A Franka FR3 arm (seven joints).
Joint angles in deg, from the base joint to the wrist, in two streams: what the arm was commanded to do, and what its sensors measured. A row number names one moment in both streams.
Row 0, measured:
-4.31, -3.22, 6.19, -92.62, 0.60, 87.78, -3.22
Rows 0 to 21, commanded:
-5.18, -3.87, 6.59, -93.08, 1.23, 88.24, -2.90
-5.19, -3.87, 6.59, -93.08, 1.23, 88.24, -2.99
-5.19, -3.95, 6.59, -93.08, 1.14, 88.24, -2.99
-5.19, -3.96, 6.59, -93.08, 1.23, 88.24, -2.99
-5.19, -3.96, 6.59, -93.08, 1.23, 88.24, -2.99
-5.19, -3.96, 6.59, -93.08, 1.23, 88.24, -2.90
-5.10, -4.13, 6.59, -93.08, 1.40, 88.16, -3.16
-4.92, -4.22, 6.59, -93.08, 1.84, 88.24, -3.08
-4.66, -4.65, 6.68, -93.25, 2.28, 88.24, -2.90
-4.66, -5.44, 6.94, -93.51, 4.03, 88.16, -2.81
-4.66, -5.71, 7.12, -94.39, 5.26, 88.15, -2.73
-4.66, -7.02, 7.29, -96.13, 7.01, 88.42, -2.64
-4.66, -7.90, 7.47, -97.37, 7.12, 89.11, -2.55
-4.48, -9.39, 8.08, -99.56, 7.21, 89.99, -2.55
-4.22, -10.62, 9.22, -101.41, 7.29, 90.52, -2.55
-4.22, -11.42, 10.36, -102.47, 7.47, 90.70, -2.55
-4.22, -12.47, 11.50, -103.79, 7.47, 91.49, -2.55
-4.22, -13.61, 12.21, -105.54, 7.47, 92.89, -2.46
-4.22, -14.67, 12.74, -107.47, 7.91, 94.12, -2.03
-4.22, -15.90, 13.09, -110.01, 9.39, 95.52, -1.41
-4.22, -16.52, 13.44, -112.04, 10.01, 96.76, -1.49
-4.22, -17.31, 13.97, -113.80, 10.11, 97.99, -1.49
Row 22, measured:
-3.95, -13.50, 13.39, -107.17, 8.34, 93.81, -1.83
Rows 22 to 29, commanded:
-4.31, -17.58, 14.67, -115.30, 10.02, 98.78, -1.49
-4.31, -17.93, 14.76, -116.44, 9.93, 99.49, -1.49
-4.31, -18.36, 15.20, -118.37, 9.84, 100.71, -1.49
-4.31, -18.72, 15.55, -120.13, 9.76, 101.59, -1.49
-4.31, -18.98, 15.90, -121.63, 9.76, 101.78, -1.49
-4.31, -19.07, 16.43, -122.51, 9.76, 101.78, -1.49
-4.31, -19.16, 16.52, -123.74, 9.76, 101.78, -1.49
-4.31, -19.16, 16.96, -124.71, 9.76, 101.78, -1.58
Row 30, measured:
-3.96, -16.61, 15.87, -119.77, 8.89, 99.92, -1.83
